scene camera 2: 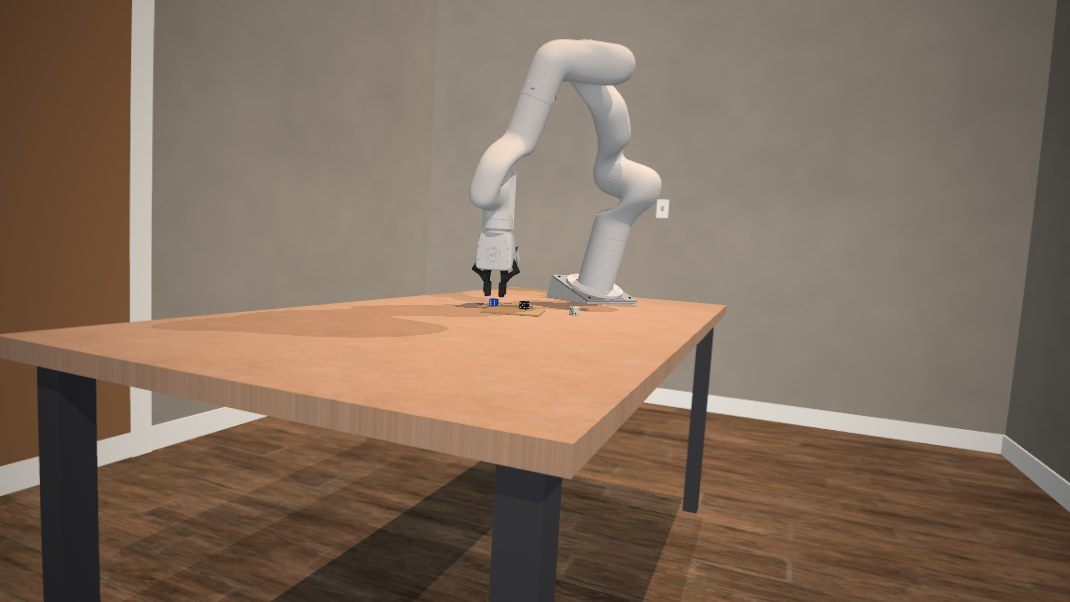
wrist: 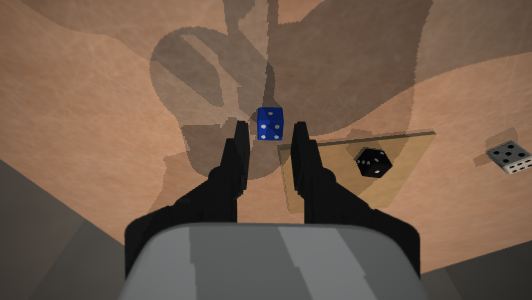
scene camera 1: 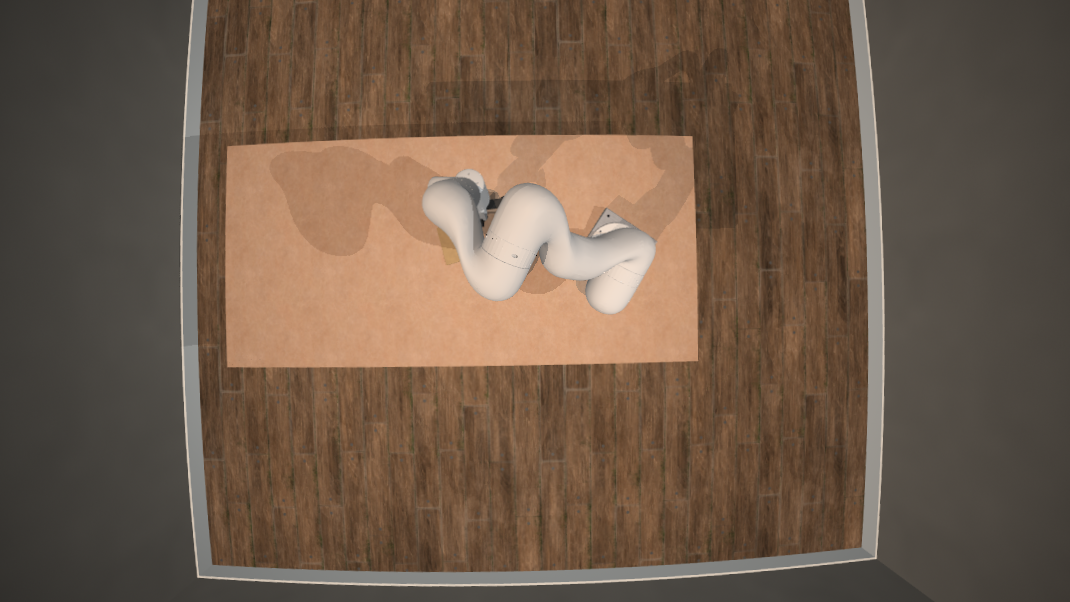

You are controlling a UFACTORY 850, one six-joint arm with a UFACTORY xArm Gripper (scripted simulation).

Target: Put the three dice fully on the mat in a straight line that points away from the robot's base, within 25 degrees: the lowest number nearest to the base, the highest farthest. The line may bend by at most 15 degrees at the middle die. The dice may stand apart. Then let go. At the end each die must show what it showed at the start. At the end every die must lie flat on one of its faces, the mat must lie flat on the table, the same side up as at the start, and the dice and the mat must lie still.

Path:
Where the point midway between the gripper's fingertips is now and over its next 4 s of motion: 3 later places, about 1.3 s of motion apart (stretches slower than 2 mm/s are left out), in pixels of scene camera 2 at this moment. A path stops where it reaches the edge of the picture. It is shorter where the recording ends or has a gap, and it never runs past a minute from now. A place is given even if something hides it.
My gripper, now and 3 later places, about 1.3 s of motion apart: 494,296; 493,305; 496,268; 515,297

